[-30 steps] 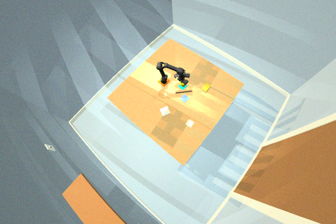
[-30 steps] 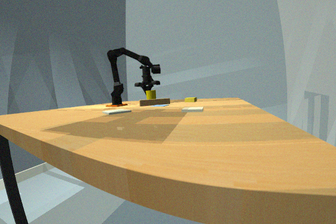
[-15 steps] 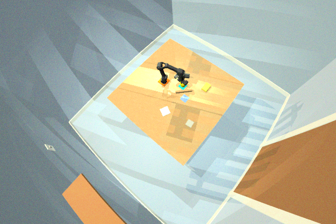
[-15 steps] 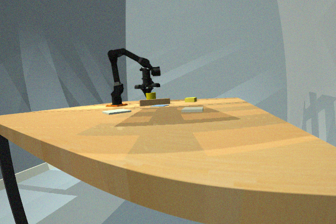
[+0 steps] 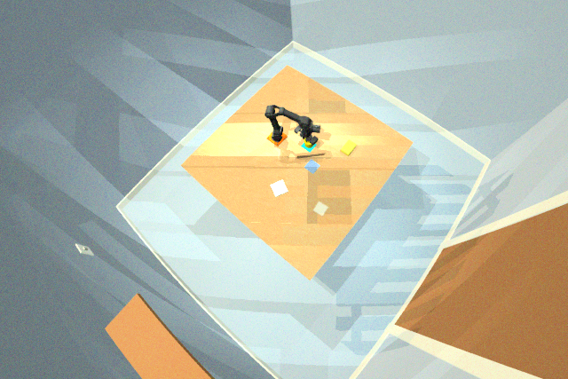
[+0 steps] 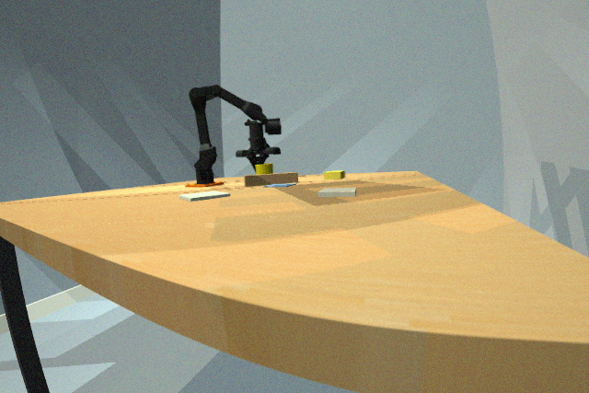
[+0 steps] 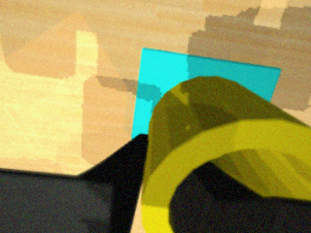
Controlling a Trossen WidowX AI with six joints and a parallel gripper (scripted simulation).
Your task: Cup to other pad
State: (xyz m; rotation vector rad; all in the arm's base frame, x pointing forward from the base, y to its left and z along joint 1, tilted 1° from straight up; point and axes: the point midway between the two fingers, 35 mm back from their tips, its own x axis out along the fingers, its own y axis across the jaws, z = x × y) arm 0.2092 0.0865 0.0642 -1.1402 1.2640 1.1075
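My gripper tip is now 20 mm short of the yellow cup. Round my gripper tip: white tile: 410 mm to the right, 40 mm below, 30 mm ahead; blue pad: 140 mm to the right, 140 mm ahead, 50 mm below; brown bar: 90 mm ahead, 70 mm to the right, 30 mm below.
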